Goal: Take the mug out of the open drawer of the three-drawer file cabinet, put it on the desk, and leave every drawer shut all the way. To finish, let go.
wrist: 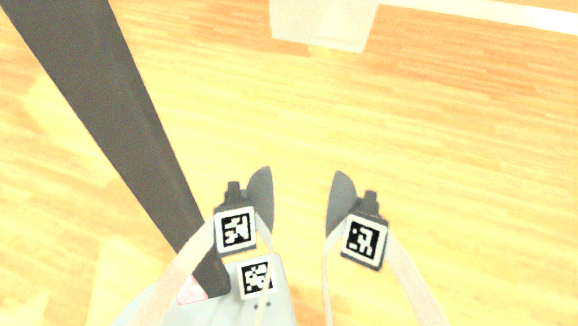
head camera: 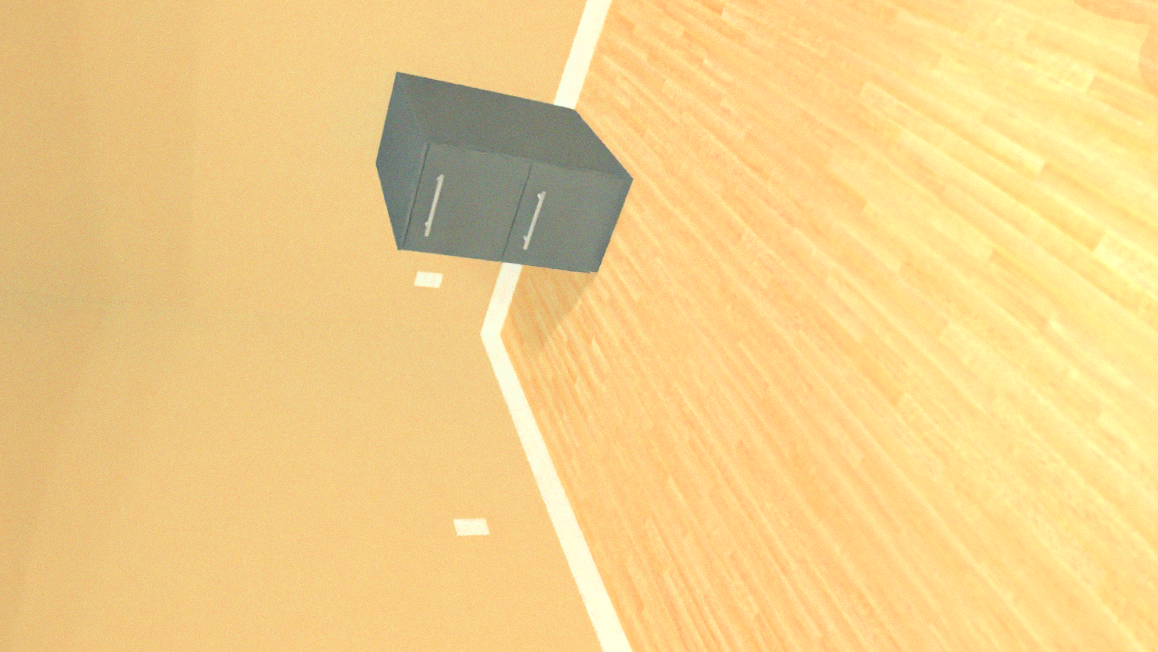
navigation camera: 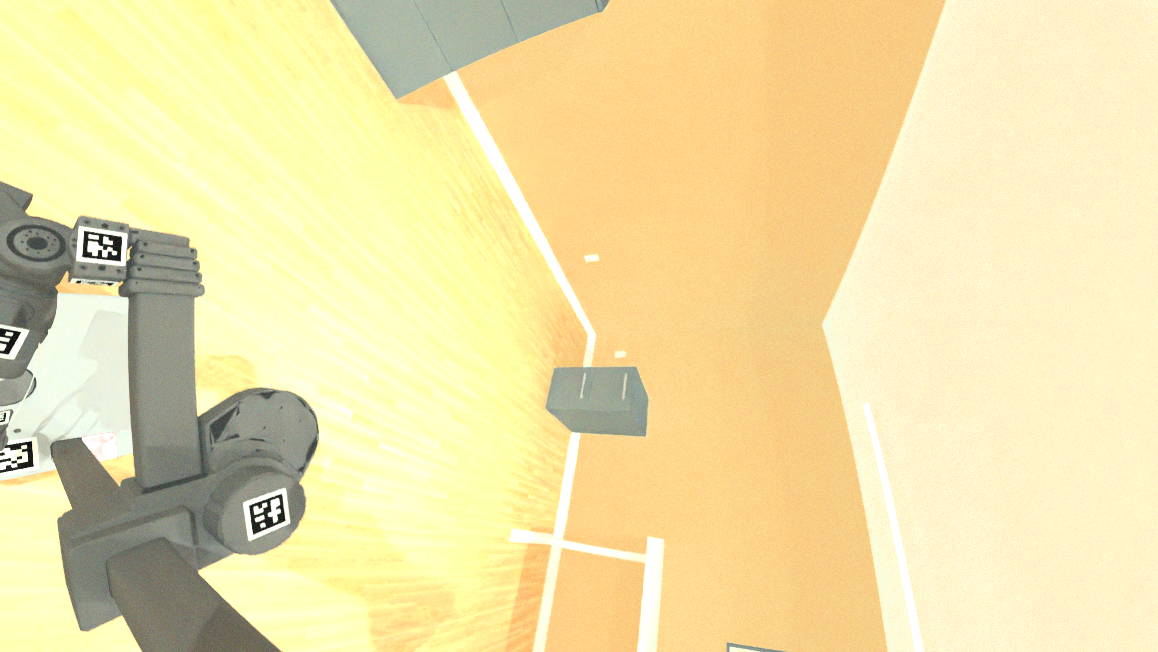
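Observation:
My gripper [wrist: 301, 191] is open in the wrist view, with wood floor showing between its two fingers. A pale box-shaped piece [wrist: 320, 24] shows in part at the top edge of the wrist view, beyond the fingertips and apart from them; it looks like part of the white file cabinet. A white frame [navigation camera: 653, 595] that looks like desk legs stands low in the navigation view, its top cut off or out of sight. The mug and the open drawer do not show in these views.
A grey two-handled cabinet [head camera: 559, 214] [navigation camera: 598, 417] is by the wall. A larger grey cabinet [navigation camera: 478, 32] is at the top of the navigation view. My dark mast [wrist: 115, 120] [navigation camera: 190, 603] and light base [wrist: 283, 295] are close to the gripper.

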